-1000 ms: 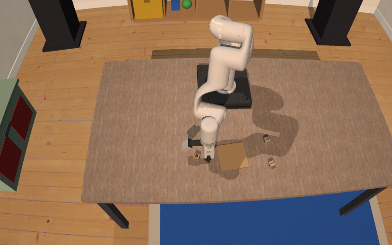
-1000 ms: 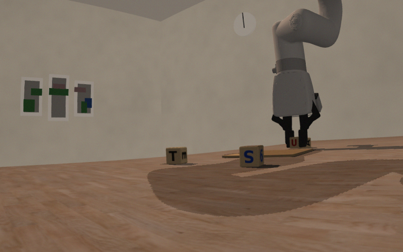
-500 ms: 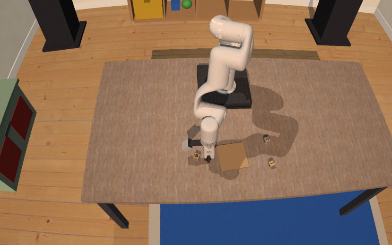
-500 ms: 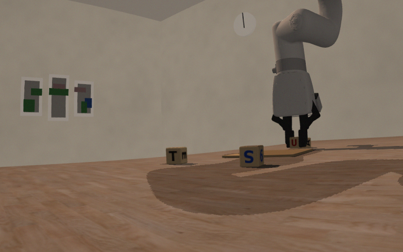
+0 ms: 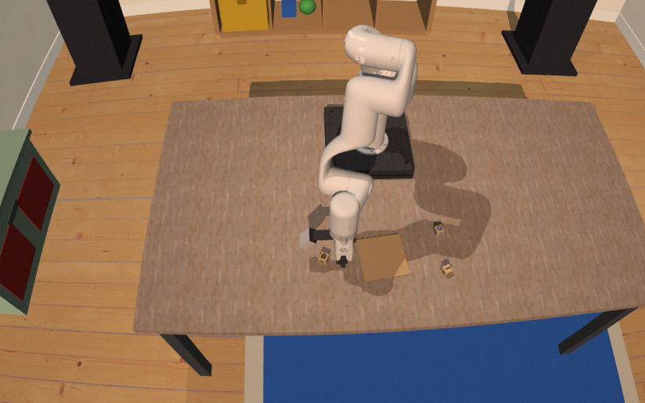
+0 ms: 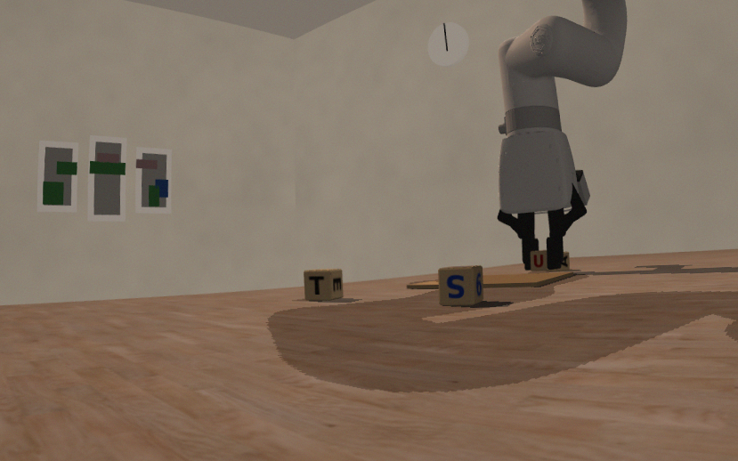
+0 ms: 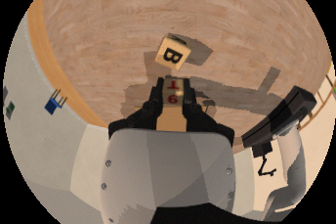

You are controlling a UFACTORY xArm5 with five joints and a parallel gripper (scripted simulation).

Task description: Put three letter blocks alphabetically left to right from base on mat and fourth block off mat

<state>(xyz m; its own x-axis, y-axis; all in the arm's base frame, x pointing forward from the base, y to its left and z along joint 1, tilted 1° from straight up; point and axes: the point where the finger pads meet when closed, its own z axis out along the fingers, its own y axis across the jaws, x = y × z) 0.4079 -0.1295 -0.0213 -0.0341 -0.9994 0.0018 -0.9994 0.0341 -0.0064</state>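
The letter block is 1 cm below my hand. Also, from my hand: tan mat (12 cm to the left, 2 cm below).
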